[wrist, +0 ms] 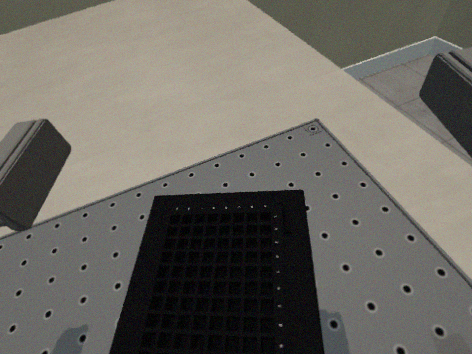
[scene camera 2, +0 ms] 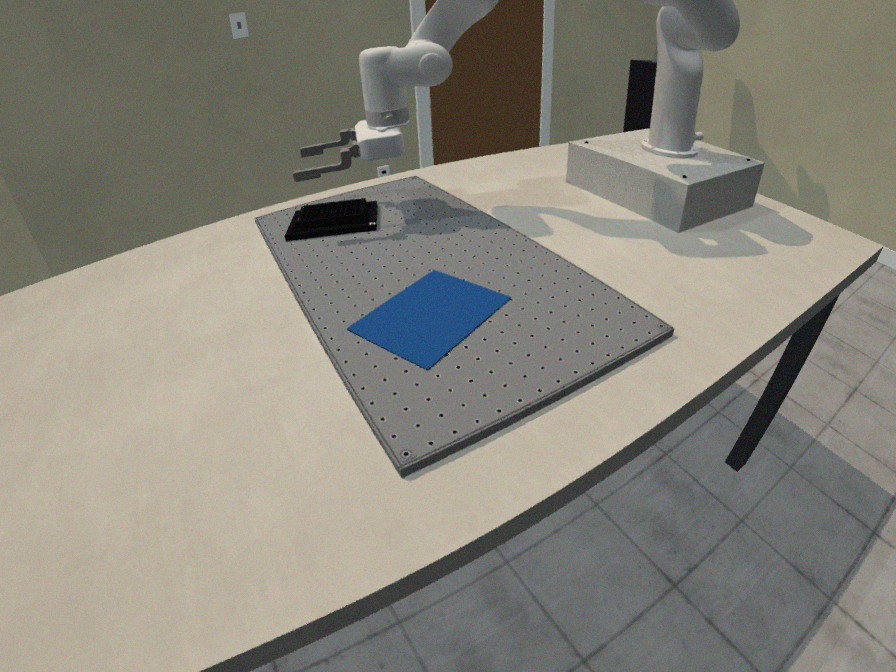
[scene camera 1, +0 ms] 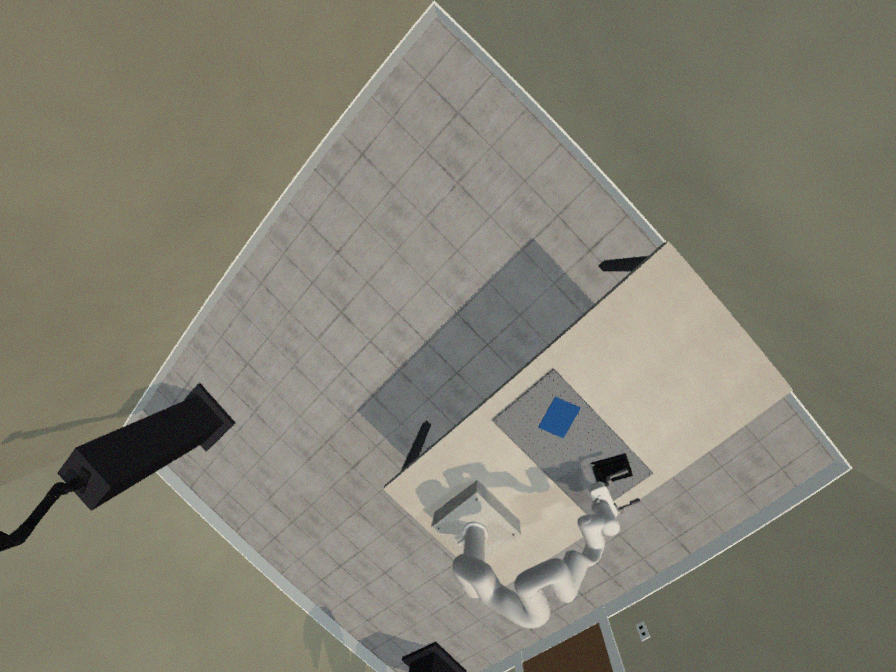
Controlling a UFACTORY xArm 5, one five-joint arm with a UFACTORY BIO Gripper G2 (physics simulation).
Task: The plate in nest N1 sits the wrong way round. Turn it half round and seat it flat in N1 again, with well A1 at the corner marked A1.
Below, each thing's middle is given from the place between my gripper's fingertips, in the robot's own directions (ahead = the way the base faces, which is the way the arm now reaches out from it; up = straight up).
Right now my hand is 100 mm above the black well plate [scene camera 2: 348, 211], 40 mm to the right of it and 40 mm past it. Round my hand: flat blue rectangle [scene camera 2: 421, 324]: 400 mm to the left, 110 mm below, 80 mm behind; black nest [scene camera 2: 372, 209]: 110 mm below, 40 mm to the left, 40 mm behind.
